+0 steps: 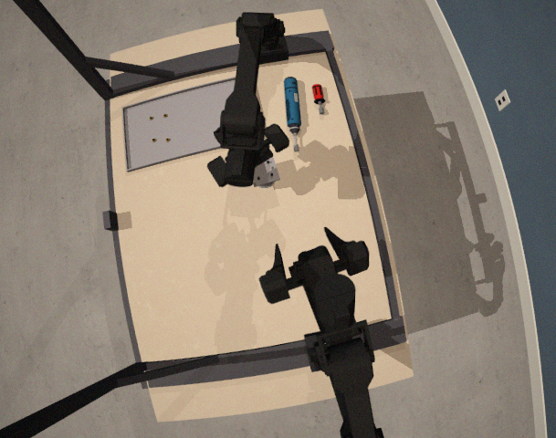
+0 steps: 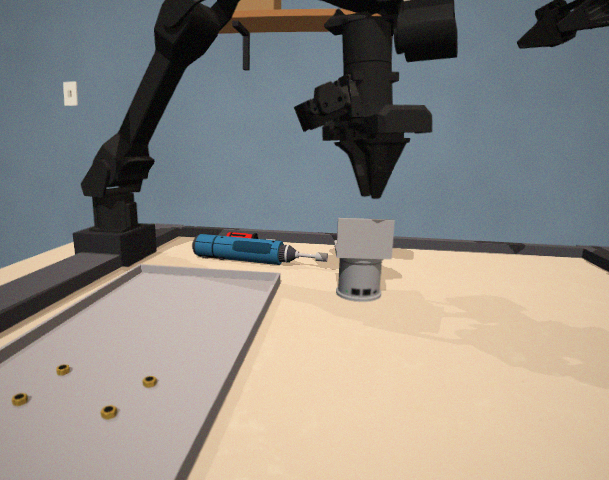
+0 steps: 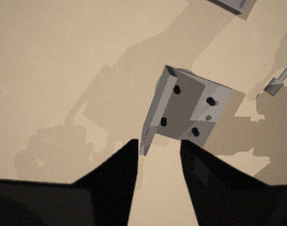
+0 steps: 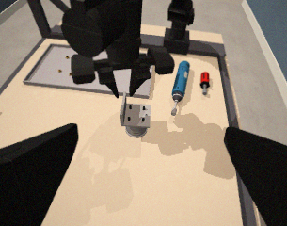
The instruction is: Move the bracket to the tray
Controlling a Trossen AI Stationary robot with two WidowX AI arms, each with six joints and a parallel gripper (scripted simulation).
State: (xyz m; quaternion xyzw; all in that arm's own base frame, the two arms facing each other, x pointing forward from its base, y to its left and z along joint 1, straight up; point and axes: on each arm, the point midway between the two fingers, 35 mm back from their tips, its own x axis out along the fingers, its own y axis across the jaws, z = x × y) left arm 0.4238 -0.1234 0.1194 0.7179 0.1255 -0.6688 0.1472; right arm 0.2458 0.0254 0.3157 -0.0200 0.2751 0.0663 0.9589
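Now: the grey L-shaped bracket 10 cm below my left hand and 3 cm ahead of it. From my left hand the other things lie so: grey tray 22 cm to the left, 17 cm below, 17 cm behind; then grey cylindrical joint module 14 cm below, 3 cm ahead, 1 cm to the left; then small red screwdriver 22 cm ahead, 21 cm to the left, 16 cm below.
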